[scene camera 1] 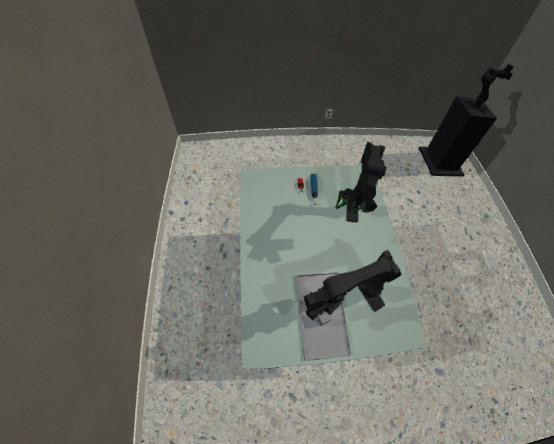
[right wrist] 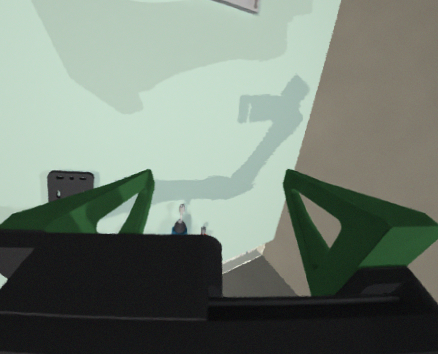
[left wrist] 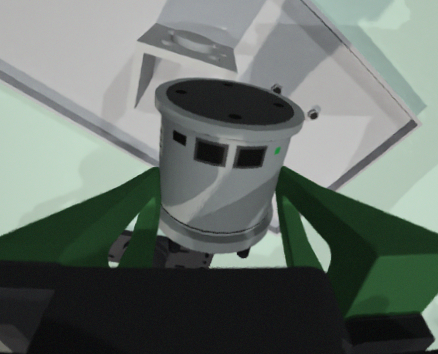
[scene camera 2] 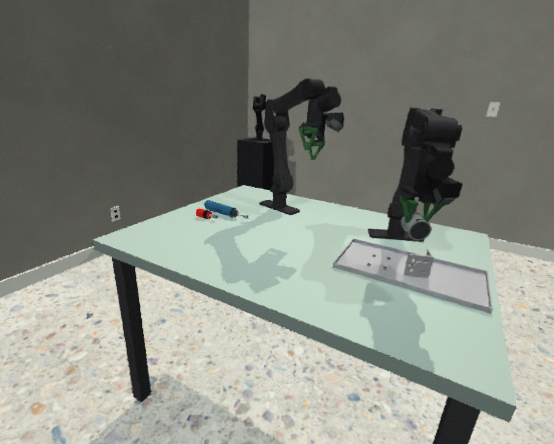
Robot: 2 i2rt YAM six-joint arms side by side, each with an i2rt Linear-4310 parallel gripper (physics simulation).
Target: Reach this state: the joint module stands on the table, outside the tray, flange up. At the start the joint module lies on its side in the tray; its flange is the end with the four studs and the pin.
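Where they show: left gripper, fingertip midpoint: point(left wrist: 218, 178) point(scene camera 2: 415, 222); right gripper, fingertip midpoint: point(scene camera 1: 343, 209) point(right wrist: 218, 176) point(scene camera 2: 309, 155); left arm's base, origin of the base link: point(scene camera 1: 368, 292) point(scene camera 2: 395, 236); right arm's base, origin of the base link: point(scene camera 2: 279, 207).
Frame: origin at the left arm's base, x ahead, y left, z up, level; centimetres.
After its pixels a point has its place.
Note:
The grey joint module point(scene camera 2: 416, 227) {y -5.2, x 32.1, z 16.5 cm} point(left wrist: 220, 185) {y -4.0, x 29.7, z 18.6 cm} is on its side in the air, above the tray's level. In scene camera 2 its dark, studless end faces the camera. In the left wrist view its flange end points down the picture, towards the palm, mostly hidden, with a dark stud showing. My left gripper point(scene camera 2: 419, 219) {y -4.3, x 28.5, z 16.7 cm} point(left wrist: 218, 178) {y -4.3, x 28.5, z 16.7 cm} is shut on the module's sides. In scene camera 1 the left arm hides the module. The tray point(scene camera 1: 326, 347) {y 12.0, x 33.9, z 0.4 cm} point(scene camera 2: 489, 295) {y 14.6, x 39.3, z 1.3 cm} point(left wrist: 80, 119) {y 8.4, x 20.6, z 0.8 cm} lies on the table. My right gripper point(scene camera 2: 312, 144) {y -35.6, x -0.1, z 29.2 cm} point(right wrist: 218, 176) {y -35.6, x -0.1, z 29.2 cm} is open, empty and high above the table.
A bracket point(scene camera 1: 324, 319) {y 1.4, x 30.0, z 7.4 cm} point(scene camera 2: 425, 268) {y 0.4, x 31.0, z 3.4 cm} point(left wrist: 155, 38) {y 0.9, x 31.2, z 5.5 cm} stands in the tray, with small pegs point(scene camera 2: 388, 258) point(left wrist: 313, 114) beside it. A blue screwdriver point(scene camera 1: 314, 185) {y -70.3, x -9.6, z 4.0 cm} point(scene camera 2: 220, 208) {y -71.3, x -8.2, z 3.0 cm} and a red tool point(scene camera 1: 300, 183) {y -76.0, x -3.0, z 3.4 cm} point(scene camera 2: 203, 214) {y -76.7, x -1.8, z 2.2 cm} lie far from the tray. The left arm's base point(scene camera 2: 381, 233) {y -5.5, x 0.8, z 1.0 cm} stands behind the tray.

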